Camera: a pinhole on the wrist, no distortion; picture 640 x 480 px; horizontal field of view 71.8 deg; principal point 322.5 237.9 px. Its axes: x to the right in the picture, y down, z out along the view. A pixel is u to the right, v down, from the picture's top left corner.
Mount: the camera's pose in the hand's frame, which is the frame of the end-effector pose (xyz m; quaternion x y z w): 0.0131 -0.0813 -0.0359 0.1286 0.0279 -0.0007 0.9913
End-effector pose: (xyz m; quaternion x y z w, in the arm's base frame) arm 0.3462 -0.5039 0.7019 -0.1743 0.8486 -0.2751 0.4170
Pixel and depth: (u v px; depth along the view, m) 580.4 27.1 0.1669
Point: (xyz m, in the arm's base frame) 0.3692 -0.7561 0.7019
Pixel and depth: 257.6 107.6 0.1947
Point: 0.4734 -0.6929 0.7497
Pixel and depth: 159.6 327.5 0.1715
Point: 0.4902 -0.6007 0.7116
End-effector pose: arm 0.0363 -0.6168 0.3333 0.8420 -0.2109 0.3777 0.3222
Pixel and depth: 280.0 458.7 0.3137
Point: 0.1976 -0.8266 0.1743
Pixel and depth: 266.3 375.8 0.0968
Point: 0.1193 -0.6097 0.2754
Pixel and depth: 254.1 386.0 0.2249
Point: 0.1716 -0.7115 0.1988
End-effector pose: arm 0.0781 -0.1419 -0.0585 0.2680 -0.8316 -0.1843 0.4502
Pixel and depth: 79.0 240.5 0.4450
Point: -0.1201 -0.1413 -0.5141
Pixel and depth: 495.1 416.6 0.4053
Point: -0.3318 -0.2557 -0.1503
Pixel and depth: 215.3 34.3 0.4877
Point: -0.0929 -0.4018 -0.5449
